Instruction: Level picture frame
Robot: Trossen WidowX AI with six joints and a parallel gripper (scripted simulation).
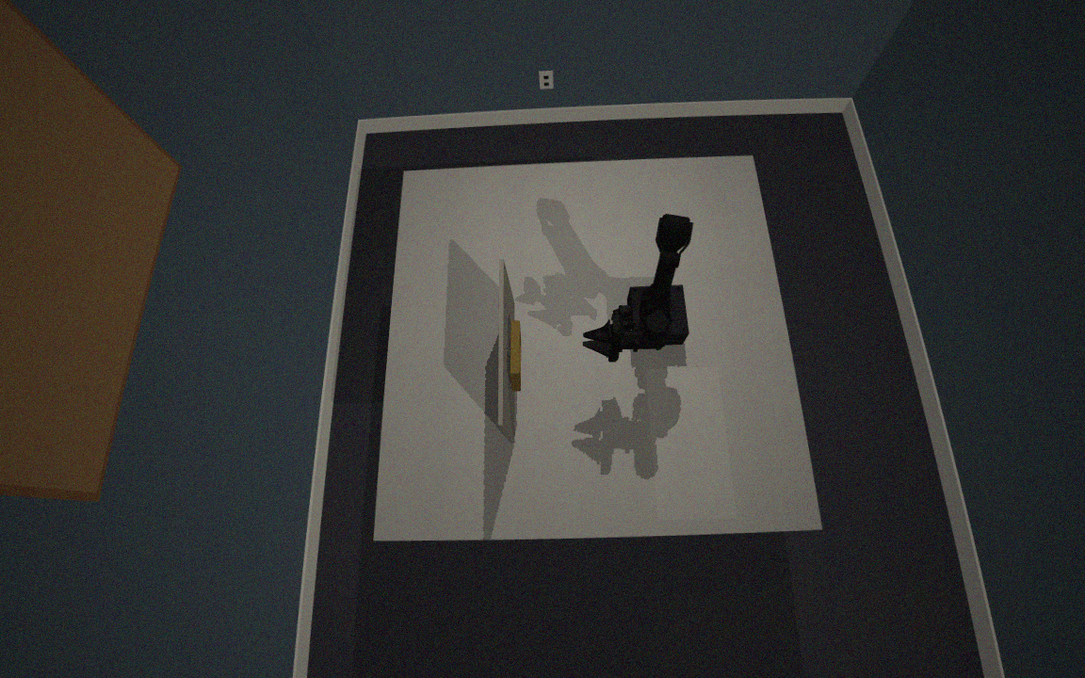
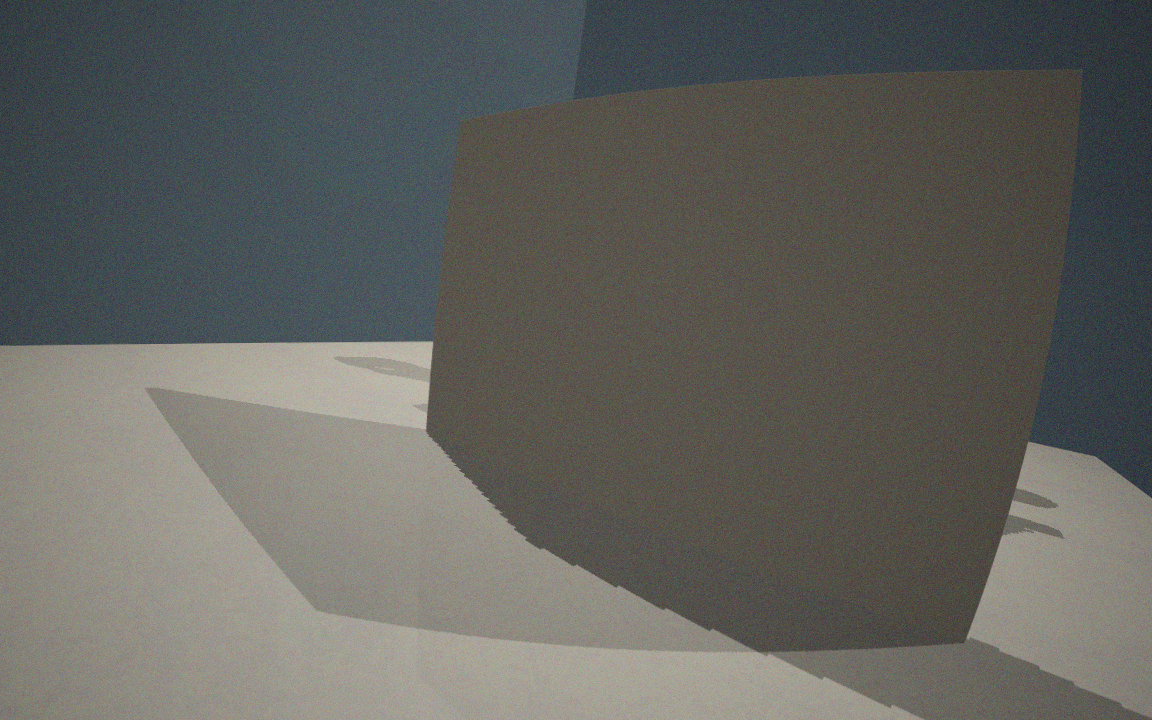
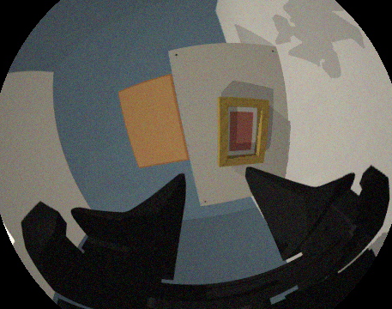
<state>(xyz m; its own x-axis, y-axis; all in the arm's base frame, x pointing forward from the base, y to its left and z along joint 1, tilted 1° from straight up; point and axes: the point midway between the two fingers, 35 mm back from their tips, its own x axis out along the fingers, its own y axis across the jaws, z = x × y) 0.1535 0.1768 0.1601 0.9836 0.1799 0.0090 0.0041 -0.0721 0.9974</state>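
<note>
Now: gripper tip 190 mm short of the picture frame, 100 mm above it and 50 mm to the right of it. Round my gripper tip: grey wall panel 210 mm ahead, 110 mm below, 40 mm to the left.
</note>
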